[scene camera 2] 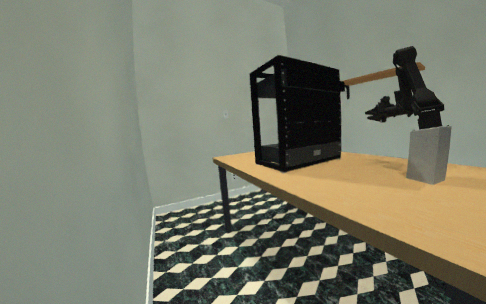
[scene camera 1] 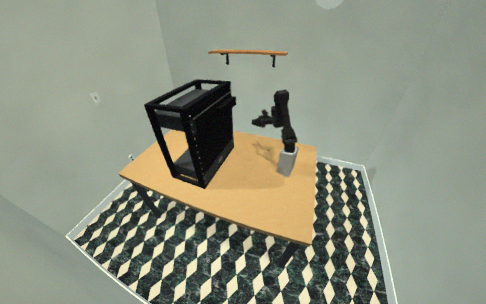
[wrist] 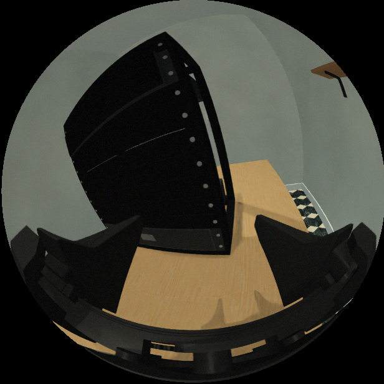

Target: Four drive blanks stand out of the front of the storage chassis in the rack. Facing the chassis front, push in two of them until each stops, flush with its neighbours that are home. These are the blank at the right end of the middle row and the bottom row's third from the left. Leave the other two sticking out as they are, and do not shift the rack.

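Pixels of known places: gripper, fingertip midpoint: [scene camera 2: 366, 115] [scene camera 1: 251, 122]; arm's base, link origin: [scene camera 2: 431, 128] [scene camera 1: 290, 150].
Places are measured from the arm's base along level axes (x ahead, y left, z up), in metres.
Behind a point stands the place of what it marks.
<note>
The black rack [scene camera 1: 188, 131] @(z 0.258, x 0.475, y 0.392 m) [scene camera 2: 281, 120] @(z 0.060, x 0.472, y 0.392 m) [wrist: 225, 175] stands upright on the table. The storage chassis front [scene camera 1: 214, 125] @(z 0.169, x 0.476, y 0.161 m) [scene camera 2: 312, 112] @(z 0.098, x 0.475, y 0.174 m) [wrist: 135, 165] is a nearly black face in it, with a thin pale broken line across. The separate drive blanks cannot be made out in the dark, nor which of them stand out. My gripper [scene camera 1: 254, 122] @(z 0.069, x 0.340, y -0.139 m) [scene camera 2: 369, 116] @(z 0.069, x 0.340, y -0.139 m) [wrist: 199, 222] is open and empty. It hangs above the table, well apart from the rack's front. In the wrist view the rack's right front post and its row of pale holes show left of the middle.
The wooden table [scene camera 1: 280, 210] @(z -0.208, x -0.051, y 0.343 m) [scene camera 2: 450, 220] @(z -0.208, x -0.131, y 0.323 m) [wrist: 170, 280] bears the rack and the arm's grey pedestal [scene camera 1: 287, 162] @(z -0.070, x -0.005, y 0.051 m) [scene camera 2: 428, 155] @(z -0.099, x -0.010, y 0.052 m). A dark grey panel [scene camera 2: 314, 153] @(z -0.134, x 0.477, y 0.162 m) [wrist: 180, 237] sits at the rack's bottom. A wooden wall shelf [scene camera 1: 247, 52] [scene camera 2: 372, 77] [wrist: 327, 69] is on the wall beyond.
</note>
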